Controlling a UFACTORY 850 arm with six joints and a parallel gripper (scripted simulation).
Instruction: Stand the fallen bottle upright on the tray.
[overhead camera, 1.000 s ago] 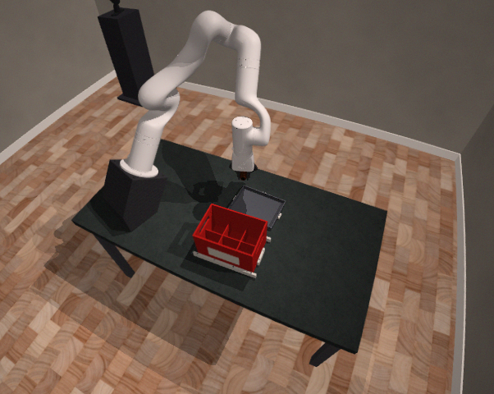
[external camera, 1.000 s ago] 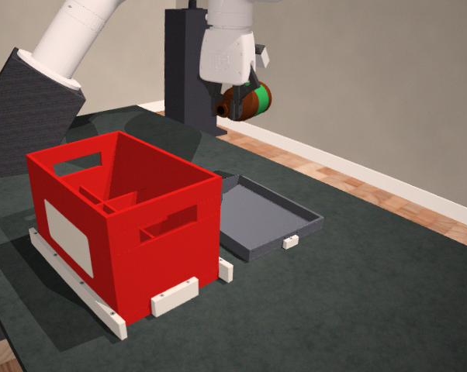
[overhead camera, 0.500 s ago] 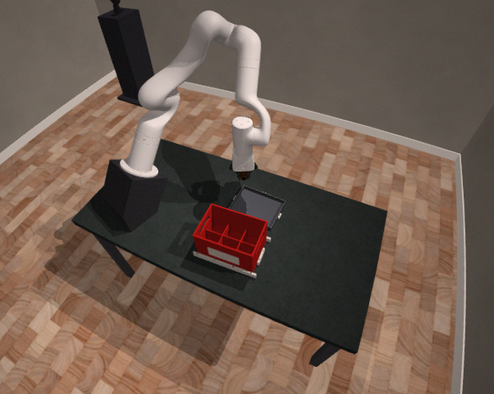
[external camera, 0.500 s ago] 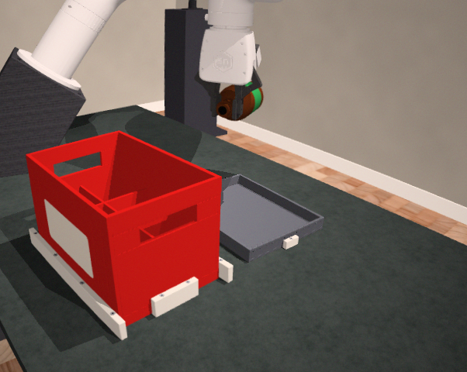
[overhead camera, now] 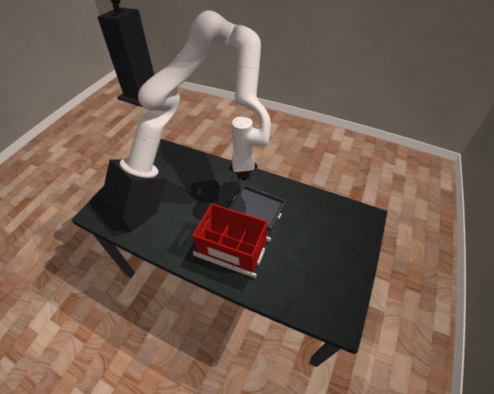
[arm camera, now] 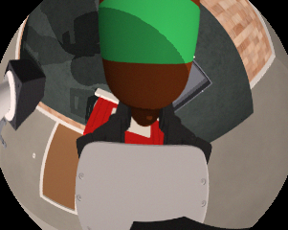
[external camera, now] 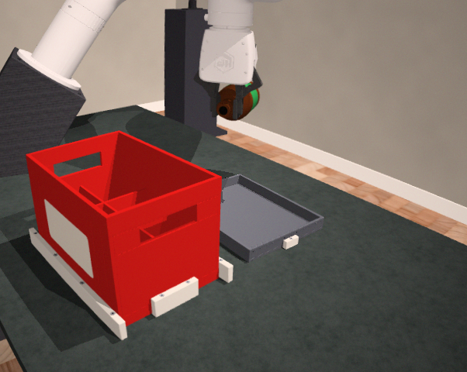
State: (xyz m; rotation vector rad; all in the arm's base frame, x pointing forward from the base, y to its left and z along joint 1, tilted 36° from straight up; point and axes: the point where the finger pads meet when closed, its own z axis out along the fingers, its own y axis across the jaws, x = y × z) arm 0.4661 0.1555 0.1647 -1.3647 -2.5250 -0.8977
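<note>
The brown bottle lies 40 mm to the left of my hand and 30 mm behind it. The rest, counted from my hand: grey shallow tray 190 mm below, 80 mm ahead, 10 mm to the right; red crate 280 mm to the right, 120 mm below, 90 mm ahead.
</note>
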